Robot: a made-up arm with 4 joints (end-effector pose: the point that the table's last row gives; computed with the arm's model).
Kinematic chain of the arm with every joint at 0, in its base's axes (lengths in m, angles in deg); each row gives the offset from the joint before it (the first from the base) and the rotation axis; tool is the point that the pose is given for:
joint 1: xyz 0 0 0.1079 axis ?
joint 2: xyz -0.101 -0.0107 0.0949 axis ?
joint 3: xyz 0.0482 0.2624 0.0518 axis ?
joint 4: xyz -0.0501 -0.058 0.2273 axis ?
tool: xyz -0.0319 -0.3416 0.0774
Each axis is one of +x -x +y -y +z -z.
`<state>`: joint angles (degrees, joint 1 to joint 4).
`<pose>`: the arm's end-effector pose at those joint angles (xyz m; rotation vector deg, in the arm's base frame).
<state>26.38 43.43 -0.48 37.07</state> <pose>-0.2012 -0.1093 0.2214 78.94 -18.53 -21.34</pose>
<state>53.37 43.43 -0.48 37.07</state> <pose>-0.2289 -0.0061 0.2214 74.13 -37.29 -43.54</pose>
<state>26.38 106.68 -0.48 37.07</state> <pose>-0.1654 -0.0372 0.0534 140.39 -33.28 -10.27</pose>
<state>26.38 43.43 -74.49 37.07</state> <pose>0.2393 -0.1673 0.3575 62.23 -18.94 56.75</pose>
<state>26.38 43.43 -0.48 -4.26</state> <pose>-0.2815 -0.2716 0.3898 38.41 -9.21 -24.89</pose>
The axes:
joint 1: -z
joint 2: +x
joint 3: -z
joint 4: +x

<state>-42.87 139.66 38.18 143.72</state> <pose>0.2378 -0.2726 0.4817 -73.88 -27.33 77.33</pose>
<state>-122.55 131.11 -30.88 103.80</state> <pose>0.1134 -0.0423 0.3821 -66.33 -102.42 37.76</pose>
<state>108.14 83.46 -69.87 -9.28</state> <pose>-0.4786 -0.1360 0.3029 -5.80 -82.02 -37.94</pose>
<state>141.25 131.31 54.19 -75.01</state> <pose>-0.2972 0.6241 0.0031 82.45 -36.82 -104.38</pose>
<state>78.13 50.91 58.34 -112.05</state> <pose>-0.1848 -0.0644 0.8758 -5.59 89.16 -72.22</pose>
